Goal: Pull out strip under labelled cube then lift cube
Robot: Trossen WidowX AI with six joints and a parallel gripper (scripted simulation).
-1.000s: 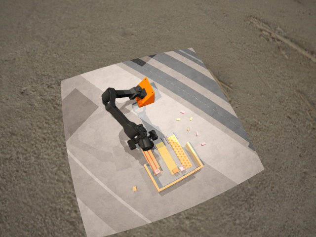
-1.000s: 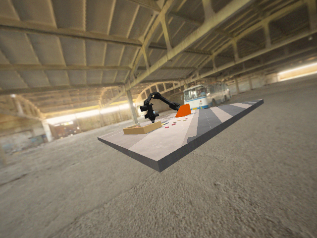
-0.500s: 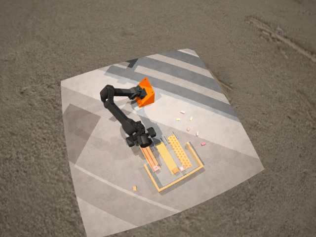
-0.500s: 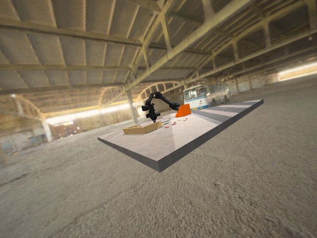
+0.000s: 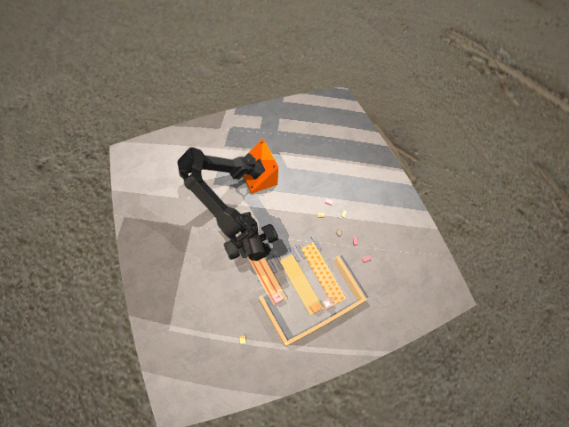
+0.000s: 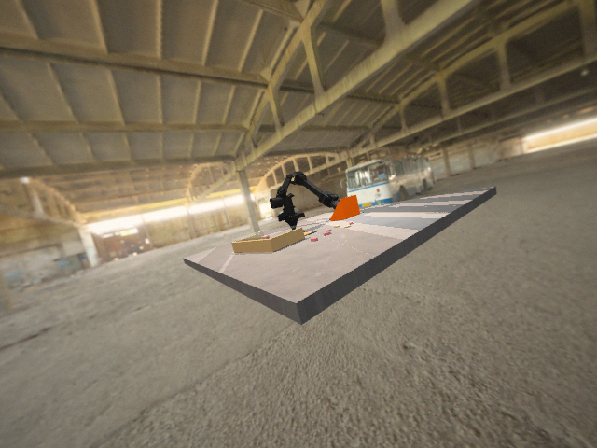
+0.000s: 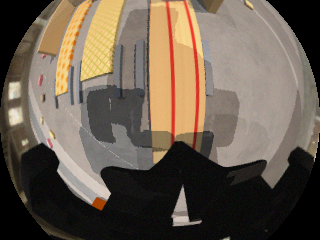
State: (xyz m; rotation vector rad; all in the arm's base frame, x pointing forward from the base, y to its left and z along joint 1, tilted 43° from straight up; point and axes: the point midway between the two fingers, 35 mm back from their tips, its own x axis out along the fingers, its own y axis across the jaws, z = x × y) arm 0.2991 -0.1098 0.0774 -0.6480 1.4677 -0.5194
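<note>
My gripper tip is now 10 cm short of the strip and 1 cm to the right of it.
</note>
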